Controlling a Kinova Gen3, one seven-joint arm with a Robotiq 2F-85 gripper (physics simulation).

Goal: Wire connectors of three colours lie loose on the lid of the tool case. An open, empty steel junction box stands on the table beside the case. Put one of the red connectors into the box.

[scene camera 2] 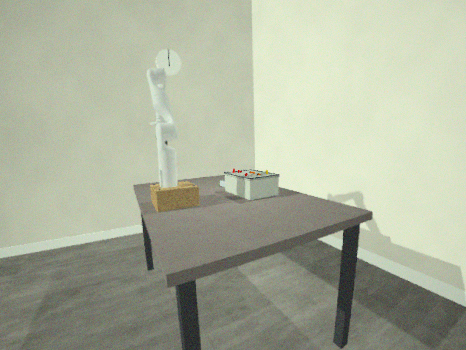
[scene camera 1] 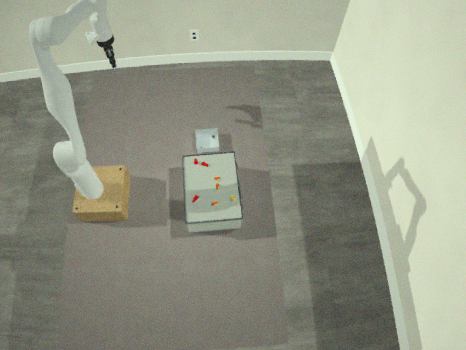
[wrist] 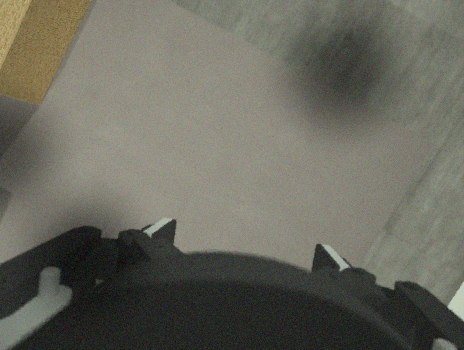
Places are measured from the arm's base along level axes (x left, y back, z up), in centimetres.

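Pixels of known places: gripper, fingertip midpoint: (scene camera 1: 112, 60) (wrist: 242, 247); arm's base, origin of the base link: (scene camera 2: 169, 186) (scene camera 1: 93, 189).
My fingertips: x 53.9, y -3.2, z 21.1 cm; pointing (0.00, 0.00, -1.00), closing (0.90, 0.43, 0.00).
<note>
For each thing: its top centre in the pictures, then the offset to it from my fingertips. Level surfaces: height alone.
- pale grey tool case, middle of its top: (scene camera 1: 212, 185) (scene camera 2: 251, 173) dy -47.3, dx -51.3, dz -18.7 cm
- yellow connector, middle of its top: (scene camera 1: 233, 196) dy -55.6, dx -56.8, dz -16.7 cm
- open junction box, middle of its top: (scene camera 1: 207, 138) dy -43.3, dx -23.2, dz -27.5 cm
- table, its level: dz -31.3 cm
The pale grey tool case (scene camera 1: 212, 170) (scene camera 2: 261, 188) stands on the table. Three red connectors lie on its lid: one (scene camera 1: 196, 161) at the far left corner, one (scene camera 1: 205, 164) close beside it, and one (scene camera 1: 195, 199) near the left edge towards the front. Several orange connectors (scene camera 1: 217, 186) and a yellow connector (scene camera 1: 233, 198) lie on the lid's middle and right. The open junction box (scene camera 1: 206, 140) stands just behind the case and shows mostly hidden in scene camera 2's view. My gripper (scene camera 1: 114, 66) (wrist: 242, 247) is open and empty, high up, well to the left of the junction box.
The arm's wooden base block (scene camera 1: 111, 200) (scene camera 2: 176, 197) (wrist: 47, 50) stands left of the case, with a gap of table (scene camera 1: 150, 210) between them. The back wall (scene camera 1: 265, 25) and right wall (scene camera 1: 415, 90) stand beyond the table.
</note>
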